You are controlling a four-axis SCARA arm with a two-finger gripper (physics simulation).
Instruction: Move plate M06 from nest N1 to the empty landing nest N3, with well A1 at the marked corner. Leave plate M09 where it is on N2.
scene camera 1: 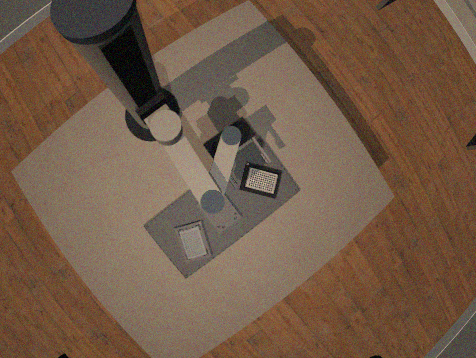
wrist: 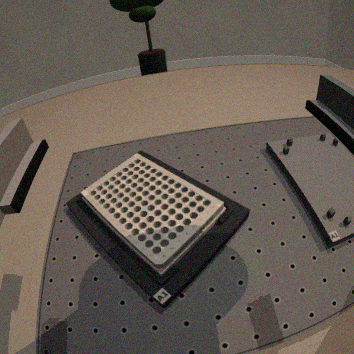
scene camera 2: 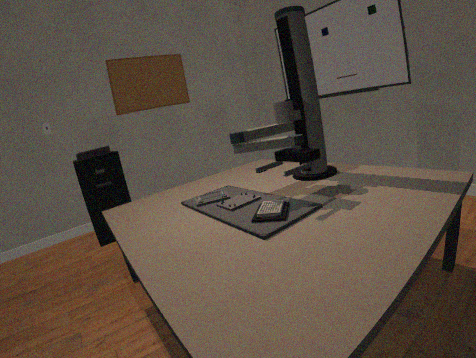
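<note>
A white many-well plate (scene camera 1: 262, 180) (scene camera 2: 271, 207) (wrist: 150, 200) sits in a black nest (scene camera 1: 257, 193) (wrist: 232, 215), whose marked A1 corner faces the bottom of the wrist view. The landing nest (scene camera 1: 230, 220) (scene camera 2: 242, 202) (wrist: 315, 175), a bare grey plate with small pins, is in the middle, partly under the arm in scene camera 1. A pale clear plate (scene camera 1: 193, 242) sits in a grey nest at the other end. No M06 or M09 label is readable. My gripper (scene camera 1: 253, 171) (scene camera 2: 272, 172) (wrist: 179, 99) is open and empty, raised above the board near the white plate.
The nests stand on a grey perforated board (scene camera 1: 162, 232) (scene camera 2: 265, 233) (wrist: 200, 155) on the table (scene camera 1: 100, 200) (scene camera 2: 250, 290). The arm's column (scene camera 1: 115, 55) (scene camera 2: 307, 90) stands behind the board. Arm shadows fall across the board and table.
</note>
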